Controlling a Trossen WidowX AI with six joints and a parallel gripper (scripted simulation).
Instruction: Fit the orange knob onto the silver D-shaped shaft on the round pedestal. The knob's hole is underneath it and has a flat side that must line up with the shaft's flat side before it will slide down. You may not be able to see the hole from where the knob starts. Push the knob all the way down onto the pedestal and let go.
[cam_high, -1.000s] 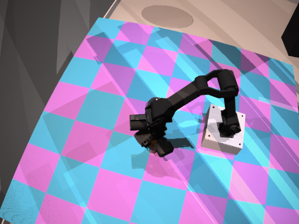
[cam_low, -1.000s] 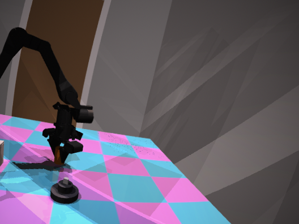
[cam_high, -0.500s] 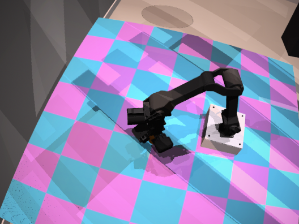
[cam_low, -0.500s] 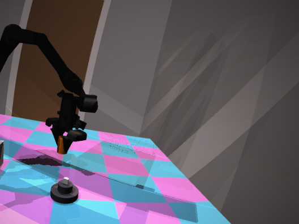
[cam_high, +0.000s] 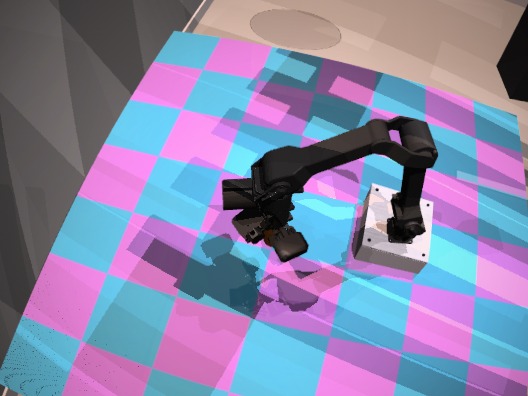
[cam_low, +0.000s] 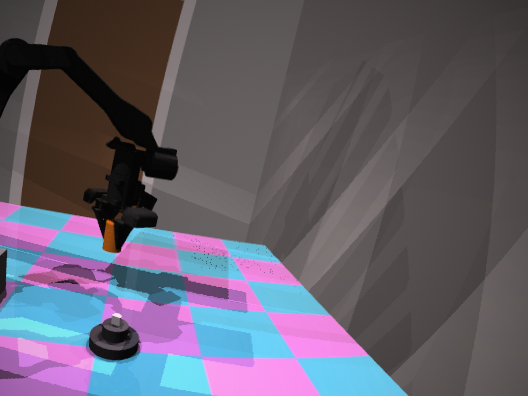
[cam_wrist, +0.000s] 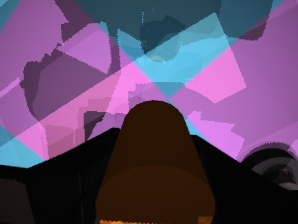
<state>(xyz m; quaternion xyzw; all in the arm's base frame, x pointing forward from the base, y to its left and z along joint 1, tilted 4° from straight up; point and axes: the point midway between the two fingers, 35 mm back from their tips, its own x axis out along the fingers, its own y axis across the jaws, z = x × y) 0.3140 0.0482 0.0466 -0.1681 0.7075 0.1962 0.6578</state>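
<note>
My gripper tip is now 20 cm to the left of the round pedestal, 8 cm above it and 1 cm past it. From my gripper tip the other things lie so: orange knob (3 cm above).
</note>
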